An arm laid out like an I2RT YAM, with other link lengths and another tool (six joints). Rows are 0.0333 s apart.
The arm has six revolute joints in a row. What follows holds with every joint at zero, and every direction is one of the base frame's. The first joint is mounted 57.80 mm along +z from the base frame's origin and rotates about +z. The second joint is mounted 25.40 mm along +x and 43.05 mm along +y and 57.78 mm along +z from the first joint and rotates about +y. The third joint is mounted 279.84 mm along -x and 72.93 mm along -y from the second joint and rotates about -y. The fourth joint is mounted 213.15 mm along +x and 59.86 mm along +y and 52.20 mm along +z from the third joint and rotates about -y. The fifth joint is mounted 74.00 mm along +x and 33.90 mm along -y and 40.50 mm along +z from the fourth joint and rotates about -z. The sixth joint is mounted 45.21 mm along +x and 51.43 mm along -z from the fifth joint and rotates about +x. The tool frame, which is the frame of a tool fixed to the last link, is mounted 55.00 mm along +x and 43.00 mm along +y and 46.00 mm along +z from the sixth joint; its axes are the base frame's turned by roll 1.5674, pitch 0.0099 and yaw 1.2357 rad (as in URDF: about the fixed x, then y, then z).
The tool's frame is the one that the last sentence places.
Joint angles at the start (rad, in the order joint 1, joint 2, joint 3, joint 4, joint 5, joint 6):
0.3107, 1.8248, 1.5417, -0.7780, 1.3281, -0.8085
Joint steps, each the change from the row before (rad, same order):
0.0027, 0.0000, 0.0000, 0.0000, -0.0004, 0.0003
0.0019, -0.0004, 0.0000, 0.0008, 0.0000, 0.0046
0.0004, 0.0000, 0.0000, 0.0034, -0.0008, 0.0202
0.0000, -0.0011, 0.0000, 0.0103, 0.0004, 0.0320
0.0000, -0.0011, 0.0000, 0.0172, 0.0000, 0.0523
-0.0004, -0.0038, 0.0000, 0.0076, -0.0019, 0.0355
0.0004, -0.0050, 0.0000, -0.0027, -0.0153, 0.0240
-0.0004, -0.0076, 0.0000, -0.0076, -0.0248, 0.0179
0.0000, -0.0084, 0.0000, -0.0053, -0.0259, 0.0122
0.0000, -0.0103, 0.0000, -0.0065, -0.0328, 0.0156
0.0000, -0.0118, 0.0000, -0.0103, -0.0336, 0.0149
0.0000, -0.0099, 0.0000, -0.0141, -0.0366, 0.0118
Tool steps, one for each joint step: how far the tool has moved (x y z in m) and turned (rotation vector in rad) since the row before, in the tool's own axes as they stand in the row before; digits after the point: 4 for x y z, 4 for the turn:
-0.0002, 0.0004, -0.0010, -0.0027, -0.0005, 0.0007
-0.0006, 0.0005, -0.0006, -0.0001, -0.0007, 0.0057
-0.0012, 0.0014, 0.0002, 0.0063, -0.0001, 0.0226
-0.0029, 0.0023, 0.0009, 0.0126, -0.0022, 0.0412
-0.0045, 0.0039, 0.0015, 0.0199, -0.0030, 0.0672
-0.0035, 0.0018, 0.0009, 0.0126, -0.0002, 0.0450
-0.0018, 0.0009, -0.0010, -0.0011, 0.0117, 0.0281
-0.0015, 0.0000, -0.0018, -0.0077, 0.0199, 0.0217
-0.0017, 0.0001, -0.0021, -0.0100, 0.0205, 0.0196
-0.0020, 0.0002, -0.0028, -0.0124, 0.0261, 0.0247
-0.0022, -0.0005, -0.0031, -0.0129, 0.0275, 0.0217
-0.0008, -0.0007, -0.0036, -0.0152, 0.0314, 0.0137

